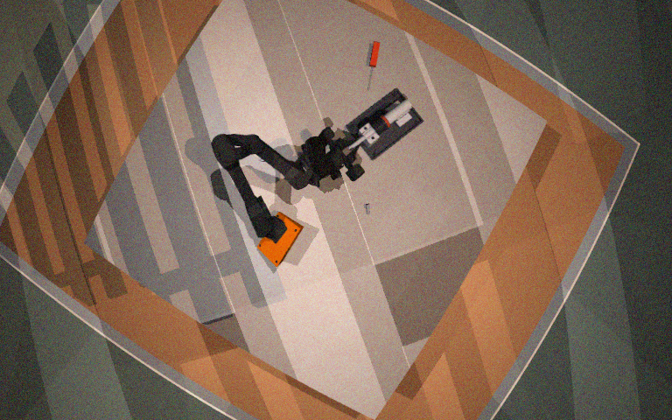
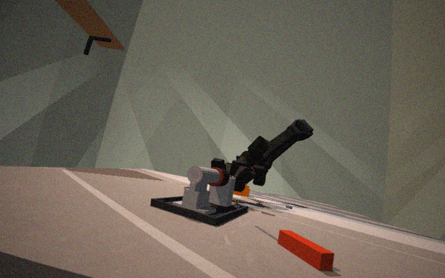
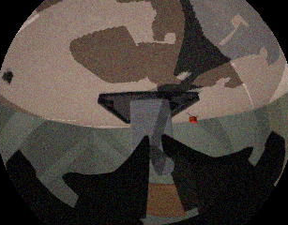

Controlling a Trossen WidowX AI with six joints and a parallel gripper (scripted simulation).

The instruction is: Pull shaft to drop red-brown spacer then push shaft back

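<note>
Right now my gripper tip is 6 cm short of the light shaft, 2 cm to the left of it and 2 cm below it. The rest, counted from my gripper tip: small grey piece: 17 cm to the right, 15 cm behind, 6 cm below; dark spacer: 10 cm ahead, 2 cm to the right, 2 cm above; red-brown spacer: 11 cm ahead, 3 cm to the right, 2 cm above.
</note>
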